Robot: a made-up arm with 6 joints. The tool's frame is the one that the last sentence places.
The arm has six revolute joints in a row. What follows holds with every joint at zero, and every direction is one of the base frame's.
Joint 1 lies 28.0 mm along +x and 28.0 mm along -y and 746.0 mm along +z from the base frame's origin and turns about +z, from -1.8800 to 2.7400 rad.
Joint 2 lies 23.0 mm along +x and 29.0 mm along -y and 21.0 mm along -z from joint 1 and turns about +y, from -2.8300 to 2.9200 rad.
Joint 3 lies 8.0 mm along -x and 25.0 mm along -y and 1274.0 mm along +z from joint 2 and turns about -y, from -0.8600 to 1.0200 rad.
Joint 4 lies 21.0 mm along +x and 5.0 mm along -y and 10.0 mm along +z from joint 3 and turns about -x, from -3.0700 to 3.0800 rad.
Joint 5 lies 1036.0 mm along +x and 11.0 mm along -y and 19.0 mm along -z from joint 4 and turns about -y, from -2.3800 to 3.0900 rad.
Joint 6 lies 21.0 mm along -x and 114.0 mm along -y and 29.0 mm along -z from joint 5 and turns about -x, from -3.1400 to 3.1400 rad.
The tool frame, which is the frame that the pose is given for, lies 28.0 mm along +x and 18.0 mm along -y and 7.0 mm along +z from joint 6; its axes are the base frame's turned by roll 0.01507, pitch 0.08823 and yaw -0.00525 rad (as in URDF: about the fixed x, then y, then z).
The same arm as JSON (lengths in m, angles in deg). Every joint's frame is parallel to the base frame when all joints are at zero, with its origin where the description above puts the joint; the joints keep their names.
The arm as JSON. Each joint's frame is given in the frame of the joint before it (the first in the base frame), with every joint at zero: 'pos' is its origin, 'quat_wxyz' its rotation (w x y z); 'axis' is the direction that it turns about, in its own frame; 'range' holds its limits. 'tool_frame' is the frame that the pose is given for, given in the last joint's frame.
{
  "length_unit": "m",
  "angle_unit": "deg",
  "joints": [
    {
      "joint": "joint 1",
      "pos": [
        0.028,
        -0.028,
        0.746
      ],
      "quat_wxyz": [
        1.0,
        0.0,
        0.0,
        0.0
      ],
      "axis": [
        0.0,
        0.0,
        1.0
      ],
      "range": [
        -107.72,
        156.99
      ]
    },
    {
      "joint": "joint 2",
      "pos": [
        0.023,
        -0.029,
        -0.021
      ],
      "quat_wxyz": [
        1.0,
        0.0,
        0.0,
        0.0
      ],
      "axis": [
        0.0,
        1.0,
        0.0
      ],
      "range": [
        -162.15,
        167.3
      ]
    },
    {
      "joint": "joint 3",
      "pos": [
        -0.008,
        -0.025,
        1.274
      ],
      "quat_wxyz": [
        1.0,
        0.0,
        0.0,
        0.0
      ],
      "axis": [
        0.0,
        -1.0,
        0.0
      ],
      "range": [
        -49.27,
        58.44
      ]
    },
    {
      "joint": "joint 4",
      "pos": [
        0.021,
        -0.005,
        0.01
      ],
      "quat_wxyz": [
        1.0,
        0.0,
        0.0,
        0.0
      ],
      "axis": [
        -1.0,
        0.0,
        0.0
      ],
      "range": [
        -175.9,
        176.47
      ]
    },
    {
      "joint": "joint 5",
      "pos": [
        1.036,
        -0.011,
        -0.019
      ],
      "quat_wxyz": [
        1.0,
        0.0,
        0.0,
        0.0
      ],
      "axis": [
        0.0,
        -1.0,
        0.0
      ],
      "range": [
        -136.36,
        177.04
      ]
    },
    {
      "joint": "joint 6",
      "pos": [
        -0.021,
        -0.114,
        -0.029
      ],
      "quat_wxyz": [
        1.0,
        0.0,
        0.0,
        0.0
      ],
      "axis": [
        -1.0,
        0.0,
        0.0
      ],
      "range": [
        -179.91,
        179.91
      ]
    }
  ],
  "tool_frame": {
    "pos": [
      0.028,
      -0.018,
      0.007
    ],
    "quat_wxyz": [
      0.998994,
      0.007643,
      0.04408,
      -0.002955
    ]
  }
}

